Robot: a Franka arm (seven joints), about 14 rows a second.
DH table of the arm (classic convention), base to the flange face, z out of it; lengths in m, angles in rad. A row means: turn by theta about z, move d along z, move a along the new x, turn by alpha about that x. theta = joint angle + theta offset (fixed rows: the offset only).
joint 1: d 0.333  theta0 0  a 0  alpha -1.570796
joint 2: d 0  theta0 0  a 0  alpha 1.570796
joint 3: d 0.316  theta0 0  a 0.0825  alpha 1.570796
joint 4: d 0  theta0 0  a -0.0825  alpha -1.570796
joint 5: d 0.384  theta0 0  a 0  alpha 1.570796
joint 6: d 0  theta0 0  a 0.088  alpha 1.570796
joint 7: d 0.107  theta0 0  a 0  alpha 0
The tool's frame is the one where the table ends.
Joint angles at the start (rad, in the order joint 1, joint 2, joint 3, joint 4, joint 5, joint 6, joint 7):
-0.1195 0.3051 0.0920 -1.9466 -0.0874 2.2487 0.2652
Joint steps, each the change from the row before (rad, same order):
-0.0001 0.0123 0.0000 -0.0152 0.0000 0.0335 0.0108
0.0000 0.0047 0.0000 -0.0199 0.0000 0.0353 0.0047
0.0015 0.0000 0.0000 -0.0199 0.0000 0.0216 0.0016
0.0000 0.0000 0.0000 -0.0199 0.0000 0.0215 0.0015
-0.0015 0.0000 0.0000 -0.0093 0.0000 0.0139 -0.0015
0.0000 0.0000 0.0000 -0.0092 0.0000 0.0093 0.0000
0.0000 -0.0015 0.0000 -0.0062 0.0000 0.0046 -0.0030
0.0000 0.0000 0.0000 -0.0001 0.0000 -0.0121 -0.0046
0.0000 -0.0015 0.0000 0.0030 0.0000 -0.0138 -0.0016
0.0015 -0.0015 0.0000 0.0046 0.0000 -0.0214 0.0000
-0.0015 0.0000 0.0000 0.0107 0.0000 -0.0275 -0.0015
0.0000 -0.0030 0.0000 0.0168 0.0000 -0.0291 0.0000
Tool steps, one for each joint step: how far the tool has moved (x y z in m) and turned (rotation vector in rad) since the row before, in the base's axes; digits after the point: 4 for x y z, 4 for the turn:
-0.0010 0.0005 -0.0112 0.0028 -0.0065 -0.0092
-0.0023 0.0007 -0.0083 0.0021 -0.0109 -0.0028
-0.0037 0.0015 -0.0066 0.0012 -0.0018 0.0012
-0.0039 0.0006 -0.0065 0.0013 -0.0016 -0.0002
-0.0015 -0.0006 -0.0027 0.0007 -0.0045 0.0007
-0.0019 0.0003 -0.0030 0.0006 -0.0001 0.0006
-0.0014 0.0002 -0.0013 0.0001 0.0002 0.0033
-0.0013 -0.0001 -0.0011 -0.0004 0.0123 0.0042
-0.0004 -0.0002 0.0009 -0.0007 0.0094 0.0011
-0.0007 0.0006 0.0009 -0.0010 0.0153 0.0007
0.0004 -0.0013 0.0021 -0.0011 0.0168 -0.0012
0.0022 -0.0006 0.0064 -0.0017 0.0093 -0.0015

